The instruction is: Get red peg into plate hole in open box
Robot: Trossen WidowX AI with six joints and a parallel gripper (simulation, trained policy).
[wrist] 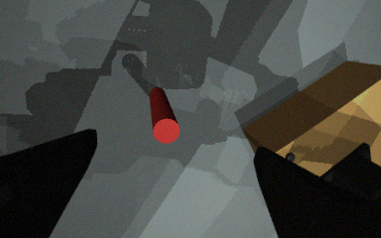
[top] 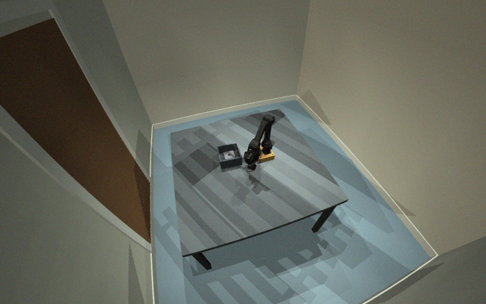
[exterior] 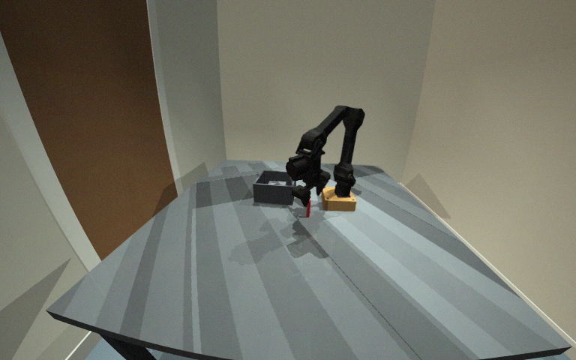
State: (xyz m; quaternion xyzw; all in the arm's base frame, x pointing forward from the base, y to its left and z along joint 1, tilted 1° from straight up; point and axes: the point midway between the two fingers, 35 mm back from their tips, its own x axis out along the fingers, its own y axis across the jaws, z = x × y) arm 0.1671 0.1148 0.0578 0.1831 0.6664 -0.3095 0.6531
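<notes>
The red peg lies 1 cm ahead of my gripper tip and 4 cm below it. Round my gripper tip: dark grey box 16 cm ahead, 20 cm to the right, 5 cm below; plate 16 cm ahead, 20 cm to the right, 3 cm below.
</notes>
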